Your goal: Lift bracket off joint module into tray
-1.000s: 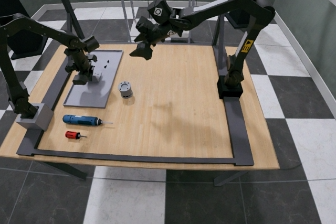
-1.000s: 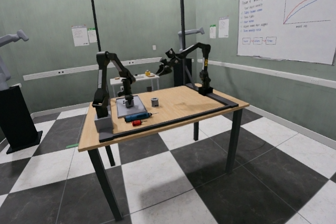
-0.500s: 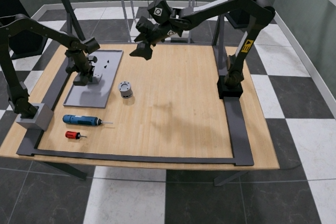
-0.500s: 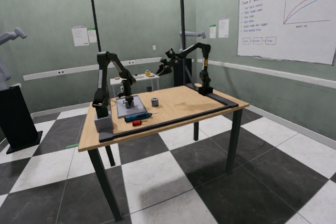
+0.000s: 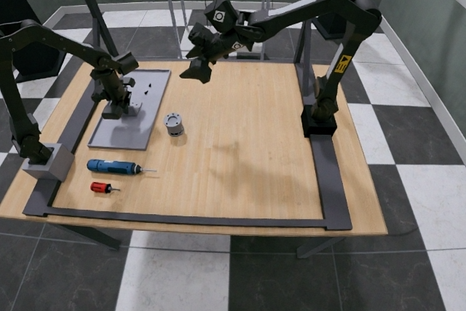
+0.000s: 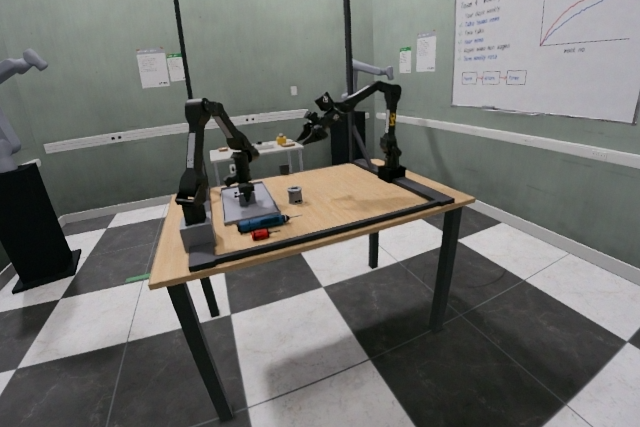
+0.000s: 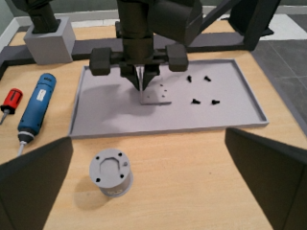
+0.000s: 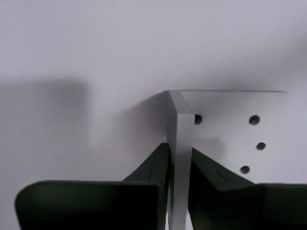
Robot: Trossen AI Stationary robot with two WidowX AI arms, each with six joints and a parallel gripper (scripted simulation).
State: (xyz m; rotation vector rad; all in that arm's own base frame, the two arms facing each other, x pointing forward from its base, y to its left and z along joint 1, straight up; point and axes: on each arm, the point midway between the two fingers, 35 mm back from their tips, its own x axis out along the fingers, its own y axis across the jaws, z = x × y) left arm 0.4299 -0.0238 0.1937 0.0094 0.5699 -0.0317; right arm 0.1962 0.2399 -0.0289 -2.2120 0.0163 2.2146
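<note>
My right hand is 30 mm past the grey bracket, 30 mm above it and 10 mm to the right of it. The rest, counted from my right hand: red screwdriver (300 mm ahead, 60 mm to the right, 40 mm below); round joint module (180 mm to the left, 100 mm ahead, 30 mm below); grey tray (60 mm behind, 50 mm below, 20 mm to the left).
</note>
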